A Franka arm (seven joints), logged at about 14 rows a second.
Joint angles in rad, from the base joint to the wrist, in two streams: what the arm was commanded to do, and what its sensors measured. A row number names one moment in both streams.
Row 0, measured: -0.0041, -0.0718, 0.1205, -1.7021, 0.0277, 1.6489, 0.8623
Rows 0 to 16, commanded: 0.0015, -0.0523, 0.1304, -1.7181, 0.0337, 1.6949, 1.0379; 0.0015, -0.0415, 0.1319, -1.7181, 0.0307, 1.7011, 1.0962; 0.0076, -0.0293, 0.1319, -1.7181, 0.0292, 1.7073, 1.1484; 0.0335, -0.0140, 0.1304, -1.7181, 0.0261, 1.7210, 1.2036; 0.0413, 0.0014, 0.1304, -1.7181, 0.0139, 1.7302, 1.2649; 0.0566, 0.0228, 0.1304, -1.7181, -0.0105, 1.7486, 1.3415; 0.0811, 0.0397, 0.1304, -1.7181, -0.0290, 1.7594, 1.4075; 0.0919, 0.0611, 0.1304, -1.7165, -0.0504, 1.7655, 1.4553; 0.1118, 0.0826, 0.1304, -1.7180, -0.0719, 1.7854, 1.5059; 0.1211, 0.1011, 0.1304, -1.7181, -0.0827, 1.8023, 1.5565; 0.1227, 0.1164, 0.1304, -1.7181, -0.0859, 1.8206, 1.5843; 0.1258, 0.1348, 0.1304, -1.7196, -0.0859, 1.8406, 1.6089; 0.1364, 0.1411, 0.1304, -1.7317, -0.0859, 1.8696, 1.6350; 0.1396, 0.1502, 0.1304, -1.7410, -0.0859, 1.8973, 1.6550; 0.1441, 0.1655, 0.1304, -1.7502, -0.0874, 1.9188, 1.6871; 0.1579, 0.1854, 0.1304, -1.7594, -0.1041, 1.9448, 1.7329; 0.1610, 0.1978, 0.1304, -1.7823, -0.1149, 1.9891, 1.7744
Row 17, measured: 0.1529, 0.1802, 0.1210, -1.7429, -0.0722, 1.9198, 1.6886
